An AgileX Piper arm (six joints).
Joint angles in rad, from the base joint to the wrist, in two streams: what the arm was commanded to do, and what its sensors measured. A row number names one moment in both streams.
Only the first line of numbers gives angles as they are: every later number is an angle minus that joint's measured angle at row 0.
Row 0, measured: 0.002 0.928 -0.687 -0.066 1.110 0.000
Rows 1 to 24, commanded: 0.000 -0.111 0.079 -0.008 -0.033 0.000; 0.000 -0.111 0.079 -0.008 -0.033 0.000; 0.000 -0.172 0.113 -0.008 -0.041 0.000; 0.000 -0.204 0.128 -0.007 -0.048 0.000; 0.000 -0.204 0.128 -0.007 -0.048 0.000; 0.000 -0.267 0.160 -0.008 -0.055 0.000; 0.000 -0.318 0.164 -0.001 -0.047 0.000; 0.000 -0.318 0.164 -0.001 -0.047 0.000; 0.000 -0.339 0.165 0.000 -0.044 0.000; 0.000 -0.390 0.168 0.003 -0.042 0.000; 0.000 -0.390 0.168 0.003 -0.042 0.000; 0.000 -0.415 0.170 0.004 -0.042 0.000; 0.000 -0.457 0.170 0.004 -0.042 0.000; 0.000 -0.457 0.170 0.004 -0.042 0.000; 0.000 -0.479 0.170 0.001 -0.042 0.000; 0.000 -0.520 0.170 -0.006 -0.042 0.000; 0.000 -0.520 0.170 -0.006 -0.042 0.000; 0.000 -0.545 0.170 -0.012 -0.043 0.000; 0.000 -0.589 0.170 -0.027 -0.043 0.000; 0.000 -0.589 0.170 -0.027 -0.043 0.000; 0.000 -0.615 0.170 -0.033 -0.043 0.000; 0.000 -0.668 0.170 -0.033 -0.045 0.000; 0.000 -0.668 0.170 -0.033 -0.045 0.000; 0.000 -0.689 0.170 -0.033 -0.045 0.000
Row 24, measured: 0.000 -0.631 0.166 -0.021 -0.038 0.000
